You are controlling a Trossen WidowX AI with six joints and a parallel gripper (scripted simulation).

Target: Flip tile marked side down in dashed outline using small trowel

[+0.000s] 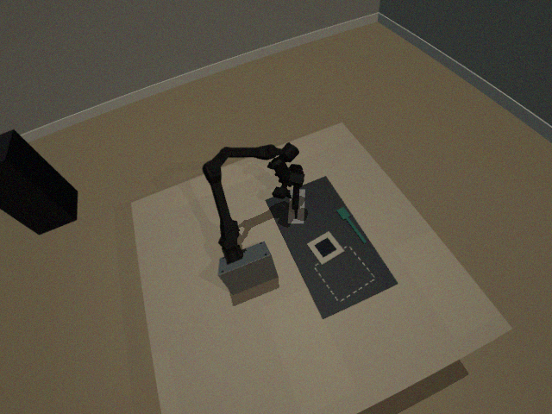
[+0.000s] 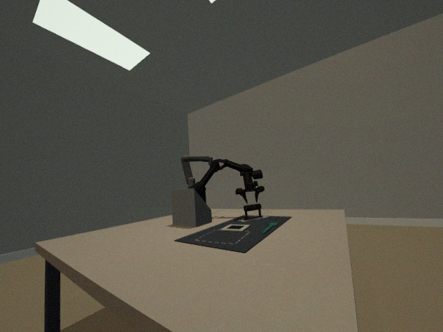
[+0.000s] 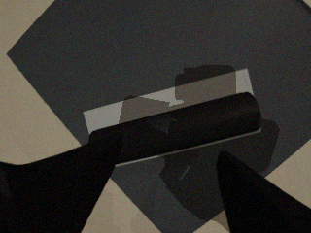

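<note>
Now: gripper tip 3 cm short of the tile, 27 cm to the left of it and 9 cm above it. The rest, counted from my gripper tip: trowel (19 cm ahead, 20 cm to the right, 10 cm below).
</note>
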